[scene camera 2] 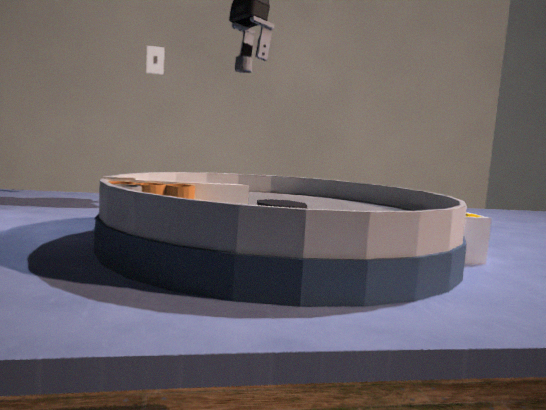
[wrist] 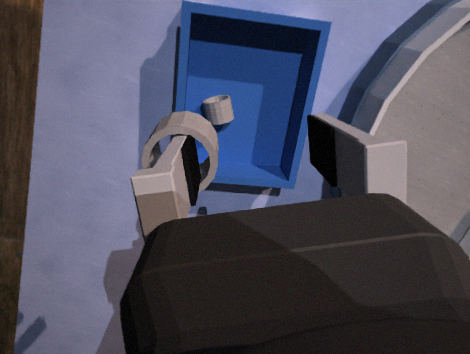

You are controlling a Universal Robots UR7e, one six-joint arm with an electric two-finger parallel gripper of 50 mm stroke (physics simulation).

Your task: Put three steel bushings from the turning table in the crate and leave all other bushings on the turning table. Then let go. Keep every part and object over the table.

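Places are measured from the arm's base along level axes (x ahead, y left, z up), in centimetres.
Pixels of known places: gripper, between the fingertips: [scene camera 2: 252, 60] [wrist: 252, 147].
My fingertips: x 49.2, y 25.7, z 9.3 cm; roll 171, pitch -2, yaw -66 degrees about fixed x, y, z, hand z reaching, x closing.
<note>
Behind a point stands the place of what it marks.
The blue crate [wrist: 324, 45] {z -14.2, x 53.8, y 16.3 cm} is in the wrist view, with a small grey steel-looking bushing [wrist: 218, 111] {z -15.6, x 44.0, y 24.7 cm} on its floor toward the left. My gripper [scene camera 2: 253, 61] {z 9.3, x 49.2, y 25.7 cm} [wrist: 252, 147] {z 9.3, x 49.2, y 25.7 cm} is wide open, high above the table, with nothing between the fingers. A larger grey ring-shaped bushing [wrist: 182, 120] {z 9.2, x 49.5, y 29.0 cm} hangs around the left finger in the wrist view, overlapping the crate's left edge from this angle. The turning table [scene camera 2: 270, 230] {z -13.1, x 42.1, y -32.0 cm} [wrist: 372, 107] {z -12.9, x 49.4, y 9.2 cm} is to the right of the crate in the wrist view. Orange bushings [scene camera 2: 180, 191] {z -11.9, x 35.3, y -15.2 cm} show over its rim in the scene view. The crate does not show there.
A pale divider [scene camera 2: 222, 192] {z -12.2, x 40.3, y -12.1 cm} and a dark flat round thing [scene camera 2: 281, 203] {z -13.1, x 47.5, y -12.7 cm} show inside the turning table's raised rim. A white box [scene camera 2: 477, 241] {z -16.4, x 71.5, y -16.9 cm} with something yellow at its top stands behind the right side. The blue-grey table top's edge is at the left of the wrist view.
</note>
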